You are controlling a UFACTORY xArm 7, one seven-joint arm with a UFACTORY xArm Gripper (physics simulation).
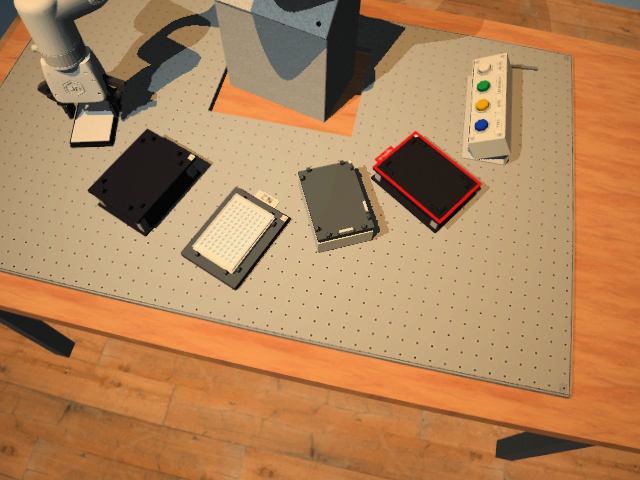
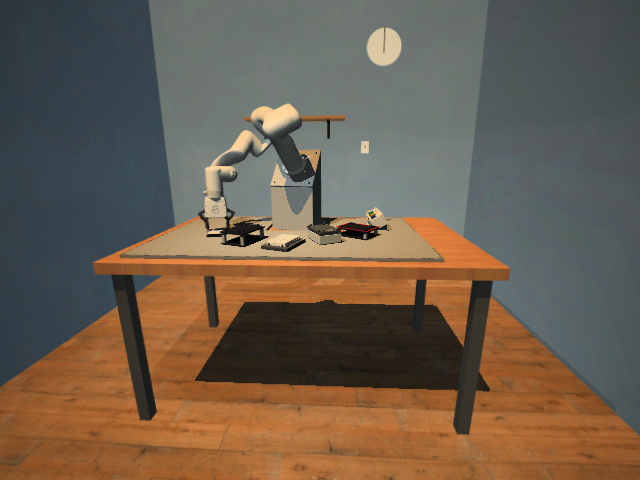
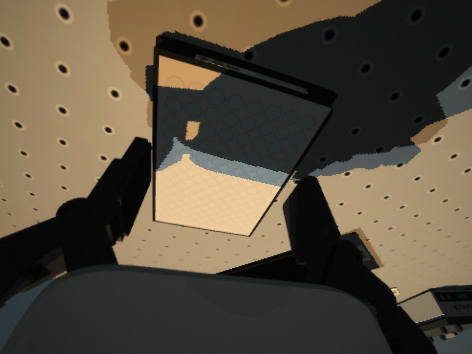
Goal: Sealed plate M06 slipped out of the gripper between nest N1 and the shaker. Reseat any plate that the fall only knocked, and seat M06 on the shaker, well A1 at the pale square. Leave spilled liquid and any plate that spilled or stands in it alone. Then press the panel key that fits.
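Pixels of known places: gripper, between the fingertips: [image 1: 95,113] [image 2: 217,229] [image 3: 226,176]; arm's base, origin of its link: [image 2: 294,165].
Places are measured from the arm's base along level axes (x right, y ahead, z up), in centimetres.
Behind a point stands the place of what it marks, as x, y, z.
Note:
Plate M06 [image 1: 93,130] @(34.5, 24.0, -30.0) [image 3: 215,197] @(35.1, 22.6, -30.0) has a clear, shiny top and dark sides. It is at the mat's back left, at or near the surface; its exact tilt is unclear. My gripper [image 1: 94,114] @(35.6, 20.1, -29.6) [image 2: 217,230] @(35.6, 20.1, -29.6) [image 3: 226,176] @(35.6, 20.1, -29.6) is open, with its fingers apart over the plate, holding nothing. The grey shaker [image 1: 336,201] @(-16.6, 32.1, -25.9) [image 2: 324,236] @(-16.9, 39.0, -27.8) [image 3: 422,308] @(-10.2, 30.5, -29.1) has a dark top with corner pegs and no plate on it. A white well plate [image 1: 235,232] @(-0.4, 40.6, -28.3) sits on nest N2 [image 1: 261,243] @(-5.1, 41.0, -30.0); full seating is unclear. The panel [image 1: 488,136] @(-41.7, 12.8, -24.5) has white, green, yellow and blue keys.
A black raised stand [image 1: 144,175] @(18.2, 34.3, -25.7) [image 2: 244,228] @(18.3, 33.8, -25.8) is just front-right of the gripper; its label does not show. A red-edged raised stand [image 1: 426,178] @(-31.7, 22.8, -27.4) [image 2: 357,226] @(-31.7, 21.2, -27.4) is between shaker and panel. The robot's grey pedestal [image 1: 279,67] @(-0.5, 7.9, -21.5) [image 2: 292,206] @(0.6, 7.6, -20.2) is behind the fixtures.

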